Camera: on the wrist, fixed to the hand. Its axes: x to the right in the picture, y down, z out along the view.
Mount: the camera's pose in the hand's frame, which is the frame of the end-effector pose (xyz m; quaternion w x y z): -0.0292 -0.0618 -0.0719 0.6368 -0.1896 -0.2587 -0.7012
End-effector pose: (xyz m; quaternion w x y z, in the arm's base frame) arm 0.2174 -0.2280 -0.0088 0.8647 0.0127 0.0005 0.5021
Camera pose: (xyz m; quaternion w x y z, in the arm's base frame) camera 0.2556 -0.2824 -0.0824 0.9052 -0.0263 -0.3097 -0.2898
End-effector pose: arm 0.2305 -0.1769 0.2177 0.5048 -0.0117 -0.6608 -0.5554
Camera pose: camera 0.2562 -0.2383 0.1441 0.2411 -0.2165 0.4543 0.8298
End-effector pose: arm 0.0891 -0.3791 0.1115 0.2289 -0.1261 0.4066 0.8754
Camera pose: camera 0.1479 -0.4083 0.0371 0.8409 -0.1823 -0.0547 0.5067
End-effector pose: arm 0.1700 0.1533 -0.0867 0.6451 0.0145 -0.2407 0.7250
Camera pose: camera 0.2539 0.1558 -0.1395 0.8597 0.2433 -0.4475 -0.0401
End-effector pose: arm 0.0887 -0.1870 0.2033 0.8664 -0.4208 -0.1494 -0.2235
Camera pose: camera 0.0371 -0.2703 0.1880 0.2766 -0.3853 -0.5719 -0.6693
